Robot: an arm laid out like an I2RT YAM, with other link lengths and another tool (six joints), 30 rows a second.
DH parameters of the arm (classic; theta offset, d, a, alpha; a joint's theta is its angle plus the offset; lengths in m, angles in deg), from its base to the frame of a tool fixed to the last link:
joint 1: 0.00 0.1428 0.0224 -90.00
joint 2: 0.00 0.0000 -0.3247 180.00
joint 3: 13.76 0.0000 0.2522 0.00
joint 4: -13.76 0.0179 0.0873 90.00
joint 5: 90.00 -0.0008 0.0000 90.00
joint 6: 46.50 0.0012 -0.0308 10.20
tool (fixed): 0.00 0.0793 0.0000 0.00
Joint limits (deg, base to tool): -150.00..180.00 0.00..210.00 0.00..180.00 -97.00..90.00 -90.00..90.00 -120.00..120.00
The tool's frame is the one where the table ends.
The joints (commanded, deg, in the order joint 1, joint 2, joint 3, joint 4, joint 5, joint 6), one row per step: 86.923, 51.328, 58.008, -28.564, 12.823, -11.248; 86.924, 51.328, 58.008, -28.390, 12.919, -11.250; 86.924, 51.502, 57.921, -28.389, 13.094, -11.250; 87.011, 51.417, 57.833, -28.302, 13.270, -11.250; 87.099, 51.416, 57.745, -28.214, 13.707, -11.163; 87.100, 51.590, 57.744, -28.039, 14.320, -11.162; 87.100, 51.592, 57.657, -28.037, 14.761, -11.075; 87.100, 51.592, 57.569, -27.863, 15.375, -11.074; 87.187, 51.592, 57.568, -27.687, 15.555, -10.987; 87.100, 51.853, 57.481, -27.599, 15.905, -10.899; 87.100, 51.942, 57.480, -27.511, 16.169, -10.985; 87.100, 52.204, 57.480, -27.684, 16.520, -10.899
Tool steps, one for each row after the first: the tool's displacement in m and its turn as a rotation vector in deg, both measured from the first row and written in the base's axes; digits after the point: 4 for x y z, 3 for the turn. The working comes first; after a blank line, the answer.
Tool pose at each row, in the base's axes (x y z in m, rotation vector in deg; the steps are taken from these numbers as rounded here): 0.0308, 0.2219, 0.4495, -92.586, 43.886, 4.705; 0.0310, 0.2220, 0.4500, -92.386, 43.894, 4.668; 0.0313, 0.2230, 0.4488, -92.568, 44.024, 4.412; 0.0312, 0.2227, 0.4487, -92.457, 44.019, 4.330; 0.0315, 0.2228, 0.4484, -92.296, 44.231, 4.016; 0.0324, 0.2238, 0.4483, -92.064, 44.512, 3.419; 0.0331, 0.2238, 0.4477, -91.948, 44.809, 3.009; 0.0339, 0.2239, 0.4476, -91.630, 45.074, 2.441; 0.0339, 0.2241, 0.4482, -91.398, 45.137, 2.438; 0.0348, 0.2255, 0.4469, -91.442, 45.490, 1.994; 0.0352, 0.2260, 0.4468, -91.372, 45.529, 1.687; 0.0358, 0.2272, 0.4454, -91.615, 45.837, 1.240

0.0002, 0.0001, 0.0005, 0.171, -0.047, -0.087; 0.0005, 0.0011, -0.0007, -0.092, -0.098, -0.249; 0.0004, 0.0008, -0.0008, -0.012, -0.168, -0.325; 0.0007, 0.0009, -0.0011, 0.005, -0.254, -0.675; 0.0016, 0.0019, -0.0012, -0.006, -0.481, -1.244; 0.0023, 0.0019, -0.0018, -0.077, -0.565, -1.683; 0.0031, 0.0020, -0.0019, -0.001, -0.796, -2.254; 0.0031, 0.0022, -0.0013, 0.196, -0.791, -2.366; 0.0040, 0.0036, -0.0026, -0.045, -0.836, -2.808; 0.0044, 0.0041, -0.0027, -0.076, -1.011, -3.022; 0.0050, 0.0053, -0.0041, -0.491, -1.057, -3.374
